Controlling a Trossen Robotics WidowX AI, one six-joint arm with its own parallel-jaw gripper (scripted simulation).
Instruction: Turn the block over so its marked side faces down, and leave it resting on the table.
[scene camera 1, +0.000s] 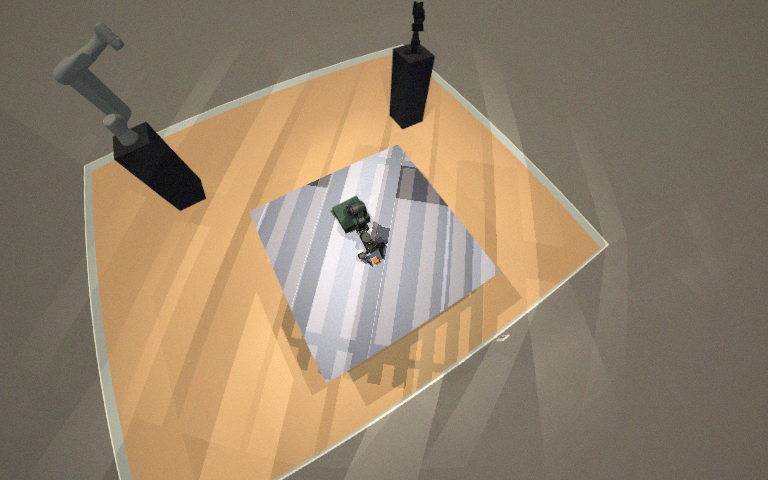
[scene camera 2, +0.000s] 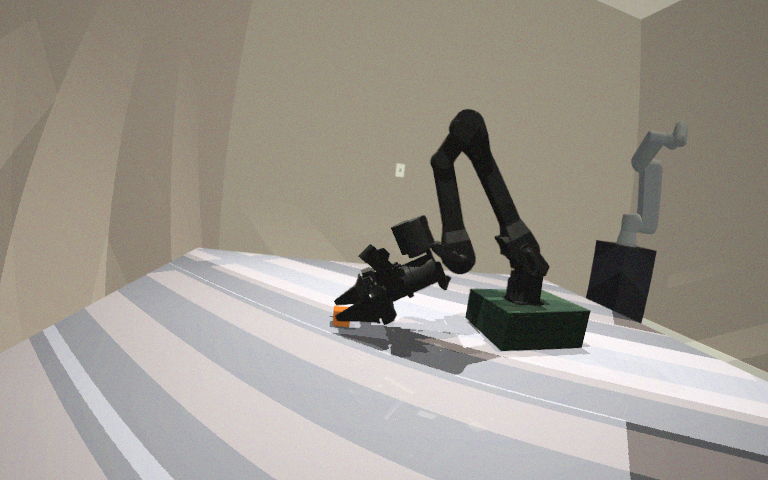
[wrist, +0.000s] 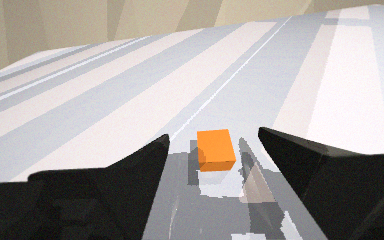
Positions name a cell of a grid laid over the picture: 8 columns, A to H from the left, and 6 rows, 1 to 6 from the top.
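Observation:
An orange block (wrist: E4) is part of the robot's scene. The gripper (scene camera 2: D4), which also appears in the wrist view (wrist: E4), is open and holds nothing.

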